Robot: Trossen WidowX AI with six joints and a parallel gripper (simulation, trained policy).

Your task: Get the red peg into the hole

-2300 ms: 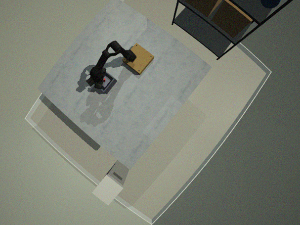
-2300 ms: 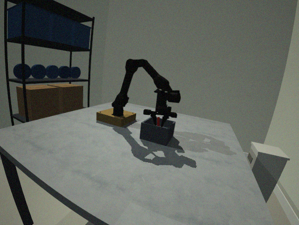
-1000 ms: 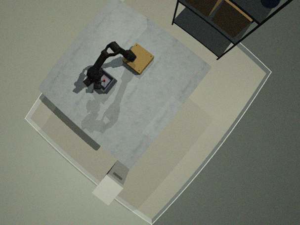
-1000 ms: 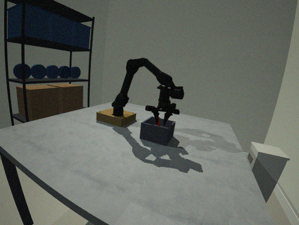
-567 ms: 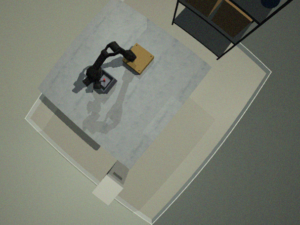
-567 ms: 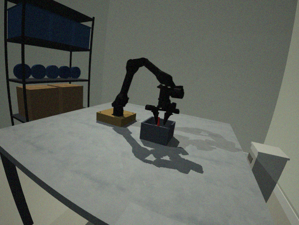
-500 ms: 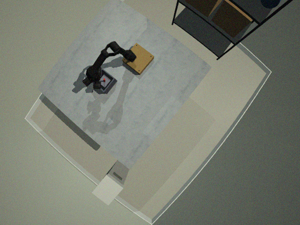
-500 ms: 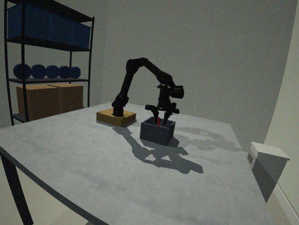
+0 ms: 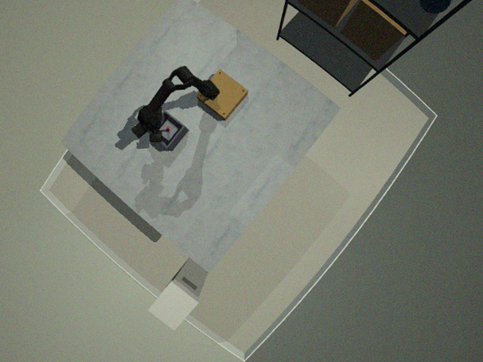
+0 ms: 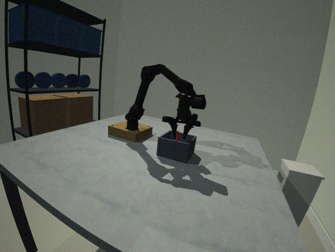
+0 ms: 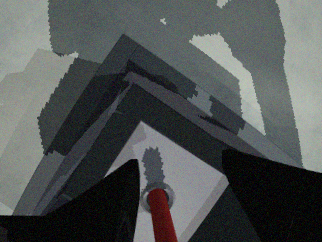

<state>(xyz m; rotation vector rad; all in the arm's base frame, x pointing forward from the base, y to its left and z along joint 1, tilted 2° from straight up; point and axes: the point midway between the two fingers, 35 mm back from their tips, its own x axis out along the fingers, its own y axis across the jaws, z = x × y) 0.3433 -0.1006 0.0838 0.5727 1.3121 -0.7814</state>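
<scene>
The red peg is 2 cm behind my gripper tip, 5 cm to the left of it and 2 cm below it. The rest, counted from my gripper tip: light plate 2 cm behind, 4 cm to the left, 6 cm below; then dark box 2 cm behind, 4 cm to the left, 7 cm below.
</scene>
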